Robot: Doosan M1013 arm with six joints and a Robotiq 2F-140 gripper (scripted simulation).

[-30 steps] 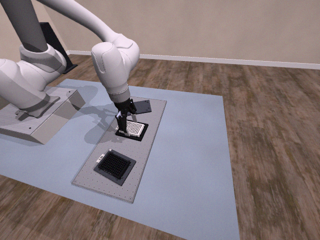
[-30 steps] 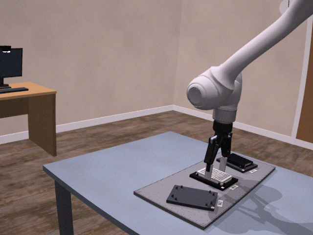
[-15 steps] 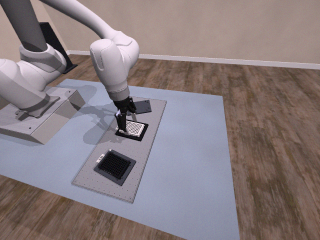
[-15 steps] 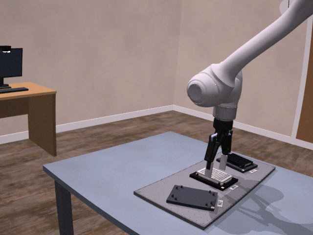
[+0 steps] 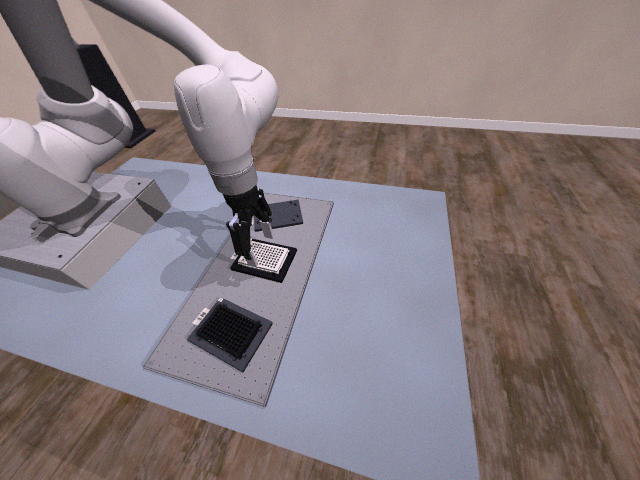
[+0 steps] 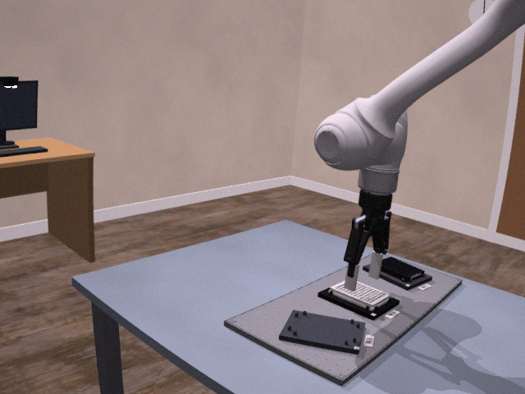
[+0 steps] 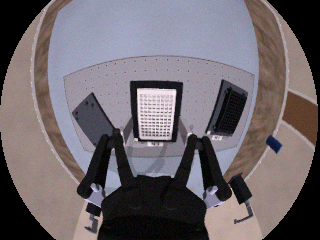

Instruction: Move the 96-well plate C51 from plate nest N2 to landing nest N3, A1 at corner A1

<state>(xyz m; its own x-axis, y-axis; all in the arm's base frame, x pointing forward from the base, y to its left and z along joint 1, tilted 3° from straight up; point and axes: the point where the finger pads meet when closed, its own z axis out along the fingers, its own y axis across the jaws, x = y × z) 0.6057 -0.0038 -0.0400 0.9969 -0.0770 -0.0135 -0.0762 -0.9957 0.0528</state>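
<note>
My gripper is now 5 cm above the white 96-well plate C51. From my hand the other things lie so: black landing nest N3: 6 cm below; black 96-well plate C15: 22 cm to the right, 5 cm below; dark grey nest: 19 cm to the left, 6 cm below, 2 cm behind.
</note>
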